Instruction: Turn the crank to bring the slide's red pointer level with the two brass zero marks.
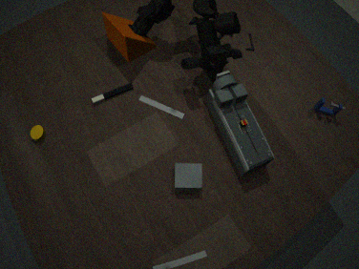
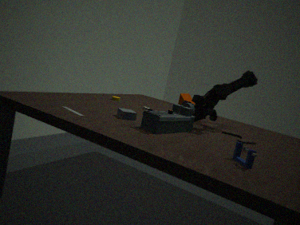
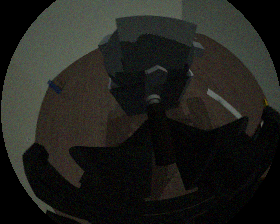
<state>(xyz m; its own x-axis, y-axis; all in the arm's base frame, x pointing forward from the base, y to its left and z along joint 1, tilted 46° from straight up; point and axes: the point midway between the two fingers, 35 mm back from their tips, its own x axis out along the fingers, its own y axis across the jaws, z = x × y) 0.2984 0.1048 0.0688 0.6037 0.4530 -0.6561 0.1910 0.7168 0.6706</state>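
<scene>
Now: gripper tip 16 cm short of the red pointer, 5 cm below it and 3 cm to the left of it. From my gripper tip the other things lie so: grey block (23 cm to the right, 20 cm ahead, 2 cm below); yellow disc (58 cm to the right, 15 cm behind, 3 cm below); black-and-white marker (31 cm to the right, 15 cm behind, 3 cm below).
</scene>
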